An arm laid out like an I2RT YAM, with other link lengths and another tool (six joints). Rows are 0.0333 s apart.
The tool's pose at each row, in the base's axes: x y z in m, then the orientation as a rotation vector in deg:
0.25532 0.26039 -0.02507 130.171 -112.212 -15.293
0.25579 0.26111 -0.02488 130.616 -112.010 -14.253
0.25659 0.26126 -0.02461 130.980 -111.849 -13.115
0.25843 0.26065 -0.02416 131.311 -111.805 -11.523
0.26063 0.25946 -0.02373 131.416 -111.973 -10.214
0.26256 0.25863 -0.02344 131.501 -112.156 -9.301
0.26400 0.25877 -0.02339 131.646 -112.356 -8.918
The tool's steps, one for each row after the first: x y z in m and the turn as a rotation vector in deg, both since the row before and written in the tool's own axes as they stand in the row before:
-0.00065 -0.00052 -0.00028 0.538 0.481 -0.257
-0.00004 -0.00074 -0.00043 0.553 0.545 -0.195
0.00087 -0.00160 -0.00080 0.772 0.748 -0.105
0.00151 -0.00187 -0.00081 0.648 0.588 0.087
0.00112 -0.00170 -0.00060 0.496 0.372 0.085
0.00009 -0.00142 -0.00028 0.337 0.052 0.042

